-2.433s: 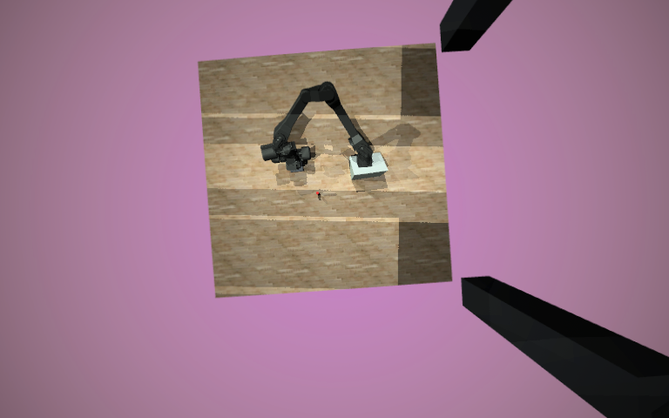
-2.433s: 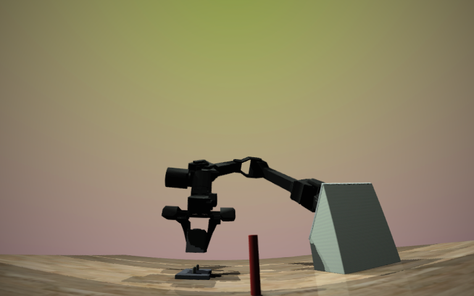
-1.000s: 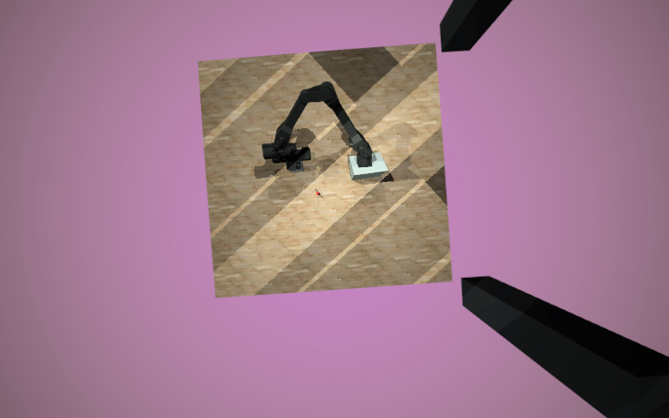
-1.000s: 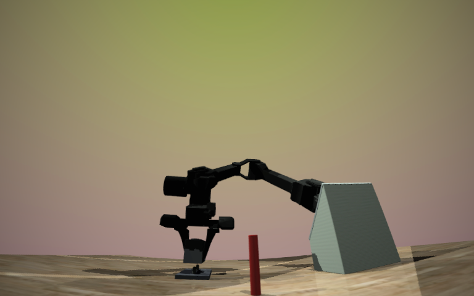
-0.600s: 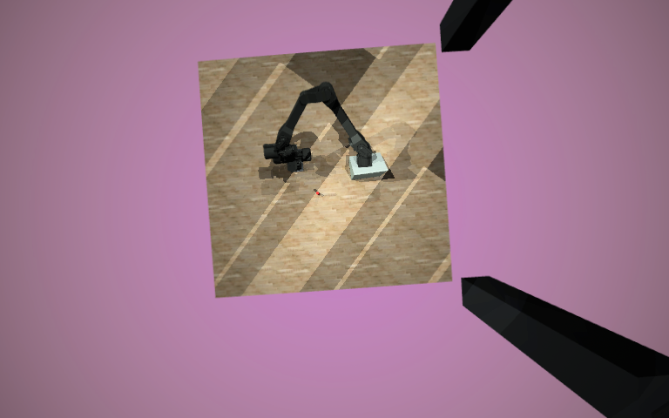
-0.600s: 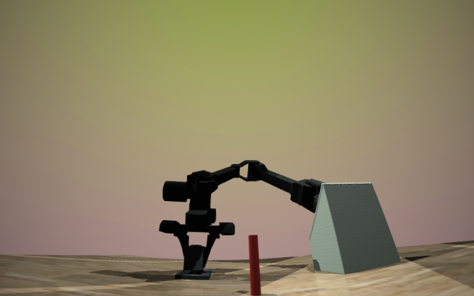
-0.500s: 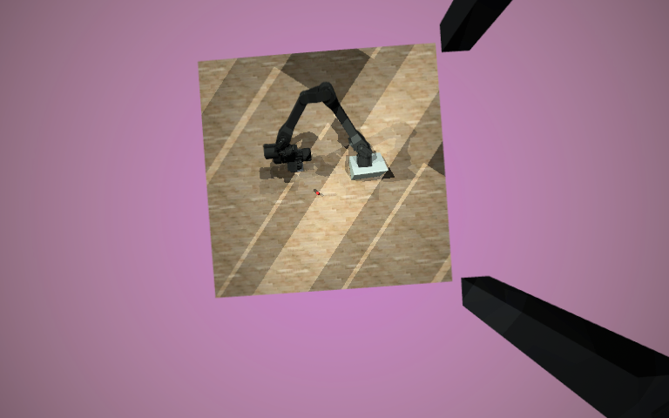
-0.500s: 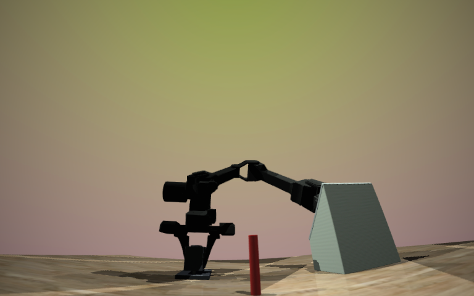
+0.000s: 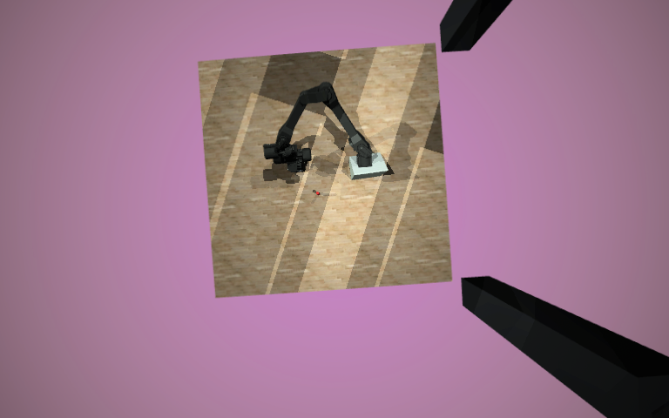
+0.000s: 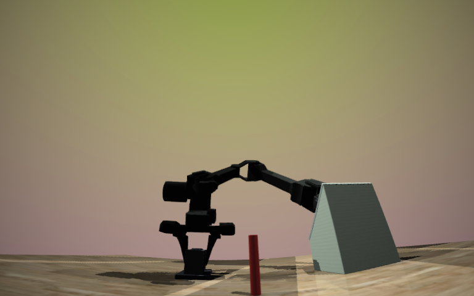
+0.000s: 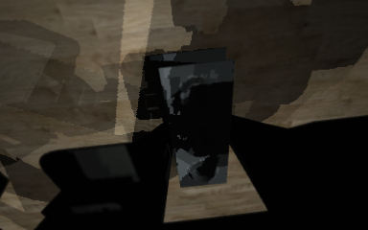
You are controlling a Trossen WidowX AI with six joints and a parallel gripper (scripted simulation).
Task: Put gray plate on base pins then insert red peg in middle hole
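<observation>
Now: the gray plate 3 cm above my gripper tip. Also, from my gripper tip: red peg: 19 cm to the left, 11 cm behind, 2 cm above.
</observation>
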